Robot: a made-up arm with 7 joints. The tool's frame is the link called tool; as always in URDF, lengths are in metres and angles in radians.
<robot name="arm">
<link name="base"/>
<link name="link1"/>
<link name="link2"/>
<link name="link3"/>
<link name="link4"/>
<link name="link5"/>
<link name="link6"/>
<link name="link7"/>
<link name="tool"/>
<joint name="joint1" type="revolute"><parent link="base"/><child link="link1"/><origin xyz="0.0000 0.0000 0.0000" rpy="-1.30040 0.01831 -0.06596"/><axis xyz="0 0 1"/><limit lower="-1.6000" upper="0.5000"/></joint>
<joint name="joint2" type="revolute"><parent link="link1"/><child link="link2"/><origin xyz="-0.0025 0.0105 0.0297" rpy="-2.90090 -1.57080 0.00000"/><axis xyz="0 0 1"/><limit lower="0.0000" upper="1.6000"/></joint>
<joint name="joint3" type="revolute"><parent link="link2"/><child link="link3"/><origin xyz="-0.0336 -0.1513 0.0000" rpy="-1.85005 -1.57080 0.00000"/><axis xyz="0 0 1"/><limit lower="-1.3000" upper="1.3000"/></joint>
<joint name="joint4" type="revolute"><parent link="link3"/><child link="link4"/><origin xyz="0.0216 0.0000 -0.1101" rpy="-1.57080 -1.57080 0.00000"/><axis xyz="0 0 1"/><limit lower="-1.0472" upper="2.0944"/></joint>
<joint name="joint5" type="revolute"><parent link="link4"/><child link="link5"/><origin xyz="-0.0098 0.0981 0.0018" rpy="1.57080 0.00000 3.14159"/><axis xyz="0 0 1"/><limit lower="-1.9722" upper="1.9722"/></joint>
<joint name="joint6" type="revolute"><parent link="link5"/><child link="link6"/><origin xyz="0.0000 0.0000 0.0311" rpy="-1.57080 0.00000 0.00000"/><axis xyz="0 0 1"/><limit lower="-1.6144" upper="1.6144"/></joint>
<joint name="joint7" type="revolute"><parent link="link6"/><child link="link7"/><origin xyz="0.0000 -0.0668 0.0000" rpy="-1.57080 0.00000 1.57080"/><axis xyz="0 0 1"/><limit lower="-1.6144" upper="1.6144"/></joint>
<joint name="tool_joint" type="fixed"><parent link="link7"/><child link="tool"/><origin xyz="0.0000 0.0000 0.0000" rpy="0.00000 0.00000 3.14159"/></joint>
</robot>
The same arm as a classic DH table. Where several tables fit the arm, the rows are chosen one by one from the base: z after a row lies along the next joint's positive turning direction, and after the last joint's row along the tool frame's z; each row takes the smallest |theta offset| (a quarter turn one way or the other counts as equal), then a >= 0, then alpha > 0; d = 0 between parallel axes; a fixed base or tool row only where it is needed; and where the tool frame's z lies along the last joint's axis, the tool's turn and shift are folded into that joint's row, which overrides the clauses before.
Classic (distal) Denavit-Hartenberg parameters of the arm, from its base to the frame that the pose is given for. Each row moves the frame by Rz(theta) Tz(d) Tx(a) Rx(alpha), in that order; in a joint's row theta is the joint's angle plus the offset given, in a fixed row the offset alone. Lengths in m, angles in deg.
base (fixed): a 0.0000, alpha -74.51, d 0.0000, theta offset -4.07
joint1: a -0.0108, alpha -90.00, d 0.0297, theta offset -75.12
joint2: a -0.0094, alpha 90.00, d 0.0001, theta offset 74.00
joint3: a 0.0216, alpha -90.00, d -0.2648, theta offset 90.00
joint4: a 0.0098, alpha 90.00, d 0.0018, theta offset 90.00
joint5: a 0.0000, alpha -90.00, d 0.1292, theta offset 0.00
joint6: a 0.0668, alpha 90.00, d 0.0000, theta offset -90.00
joint7: a 0.0000, alpha 0.00, d 0.0000, theta offset 0.00
Joint limits (deg, base to tool): -91.67..28.65 0.00..91.67 -74.48..74.48 -60.00..120.00 -113.00..113.00 -92.50..92.50 -92.50..92.50

